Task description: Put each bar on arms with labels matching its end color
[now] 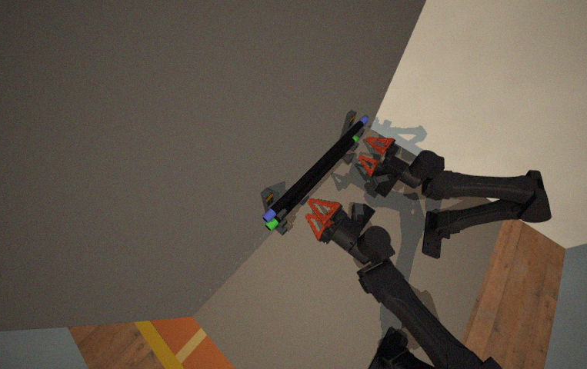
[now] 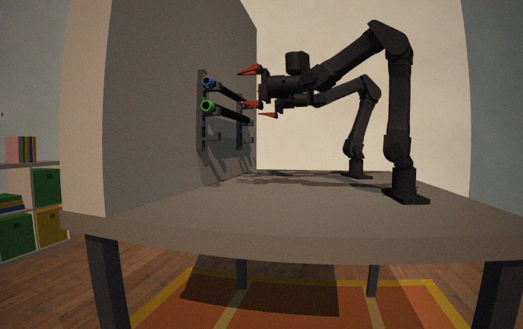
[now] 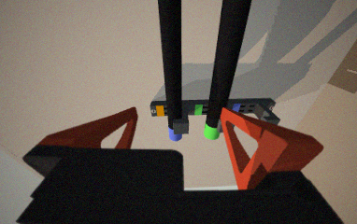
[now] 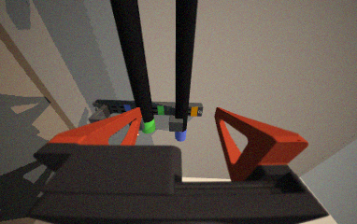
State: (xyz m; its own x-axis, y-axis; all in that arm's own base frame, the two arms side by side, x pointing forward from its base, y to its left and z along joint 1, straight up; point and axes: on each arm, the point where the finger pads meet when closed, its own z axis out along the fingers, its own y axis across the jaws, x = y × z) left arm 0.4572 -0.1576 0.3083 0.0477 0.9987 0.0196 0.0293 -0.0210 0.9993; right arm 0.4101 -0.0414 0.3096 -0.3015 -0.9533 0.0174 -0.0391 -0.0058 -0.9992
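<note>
My right hand is 130 mm to the right of the blue-ended bar, 90 mm short of it and 10 mm below it. The rest, counted from my right hand: green-ended bar: 140 mm to the left, 90 mm ahead, 70 mm below; then grey wall panel: 200 mm ahead, 140 mm to the left, 120 mm above.
Right now my left hand is 5 cm short of the blue-ended bar, 16 cm to the left of it and 1 cm below it. Also, from my left hand: green-ended bar 5 cm ahead, 15 cm to the right, 7 cm below; grey wall panel 16 cm ahead, 15 cm to the right, 12 cm above.
</note>
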